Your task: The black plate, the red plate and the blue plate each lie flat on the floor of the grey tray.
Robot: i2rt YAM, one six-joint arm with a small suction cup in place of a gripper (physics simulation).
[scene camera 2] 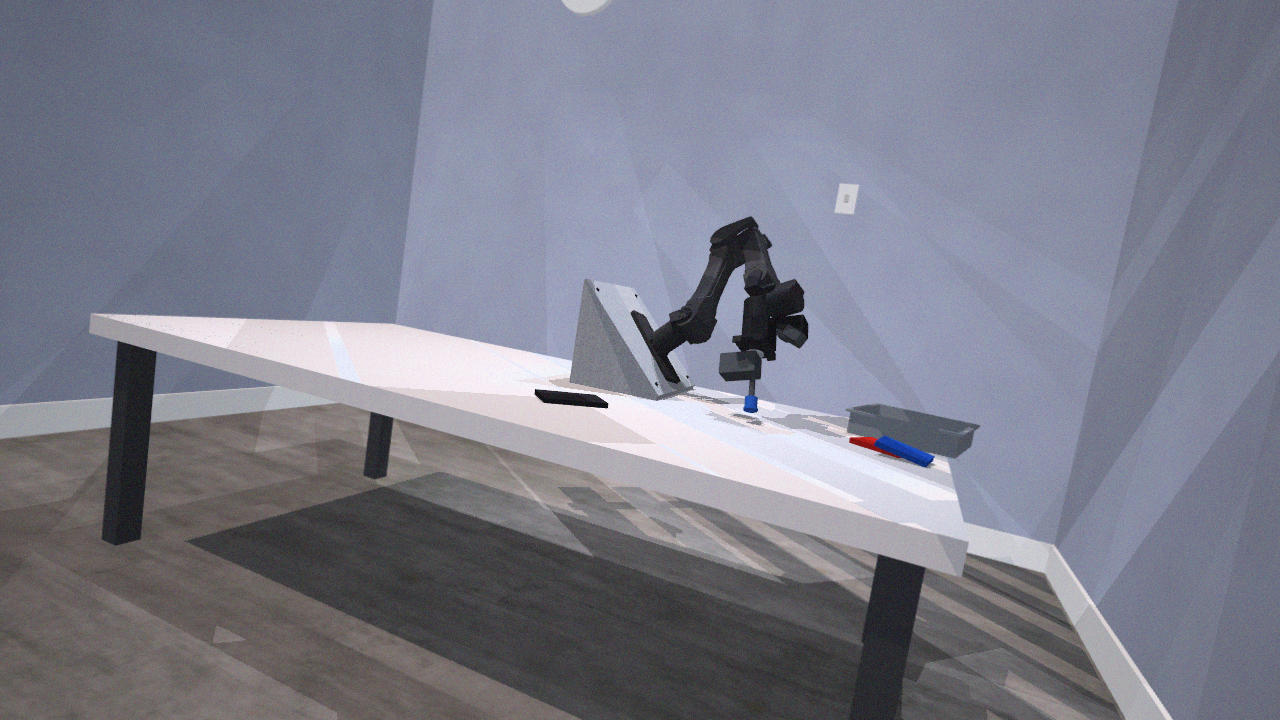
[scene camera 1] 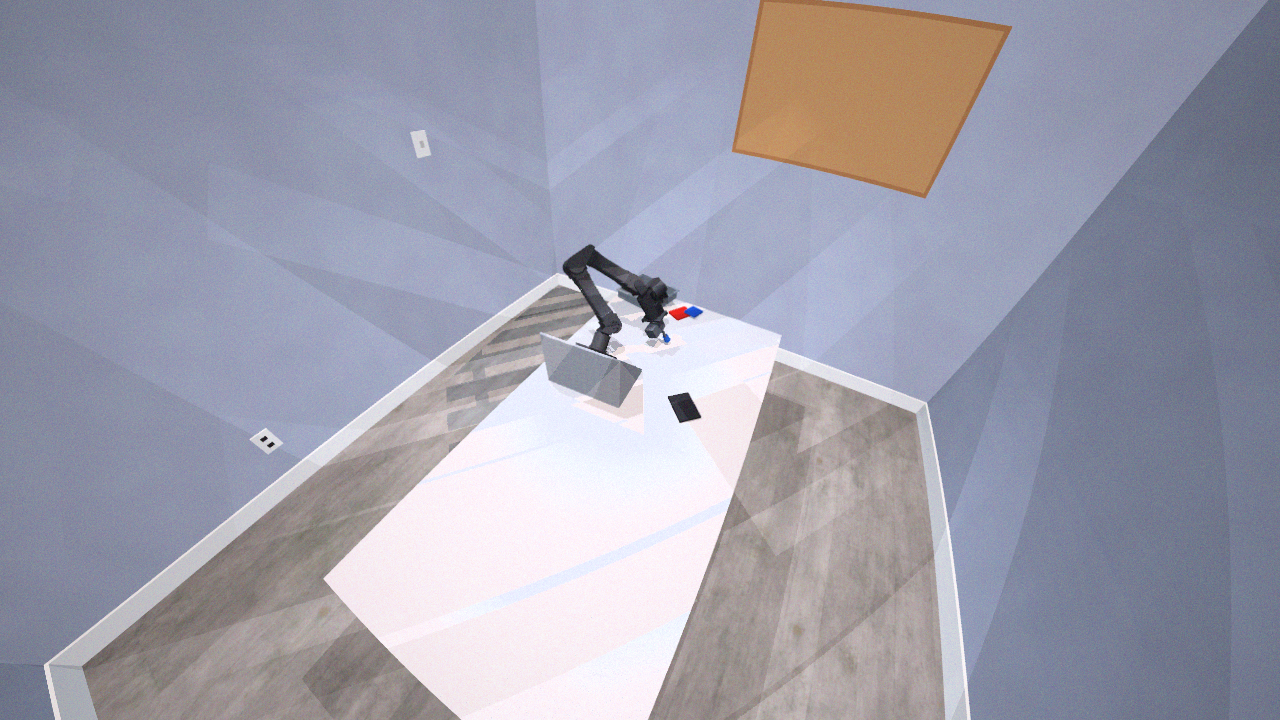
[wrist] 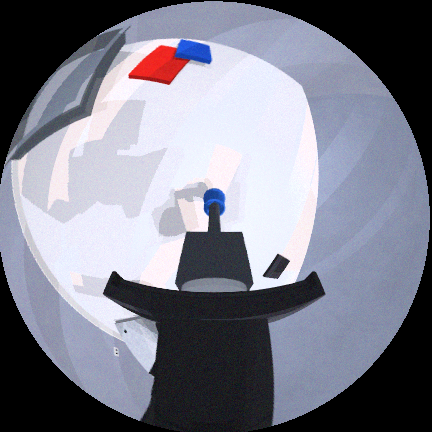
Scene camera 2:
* my suction cup
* blue plate
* black plate: on the table
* grey tray: on the table
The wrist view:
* my suction cup
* red plate
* grey tray
